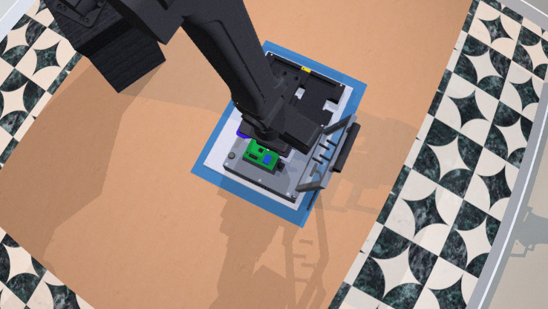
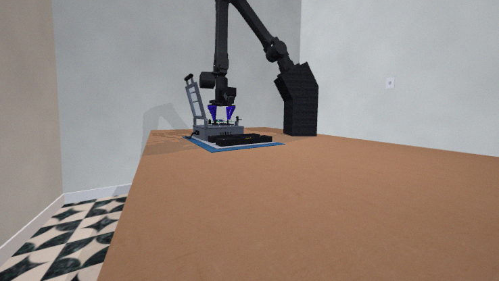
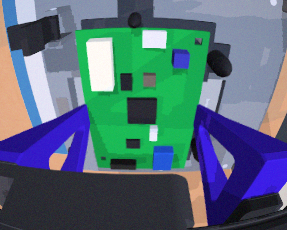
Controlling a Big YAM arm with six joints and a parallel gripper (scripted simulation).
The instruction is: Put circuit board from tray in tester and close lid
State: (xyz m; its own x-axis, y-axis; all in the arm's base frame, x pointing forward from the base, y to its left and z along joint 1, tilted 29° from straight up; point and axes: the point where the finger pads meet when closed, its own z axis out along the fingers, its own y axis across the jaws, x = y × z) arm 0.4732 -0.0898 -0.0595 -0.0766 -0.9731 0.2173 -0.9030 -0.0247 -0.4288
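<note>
My hand is right at the green circuit board. The rest, counted from my hand: black plate 1 cm ahead, 2 cm below; tester 4 cm ahead, 3 cm to the left, 3 cm above; dark latch hook 5 cm behind, 6 cm to the left.
</note>
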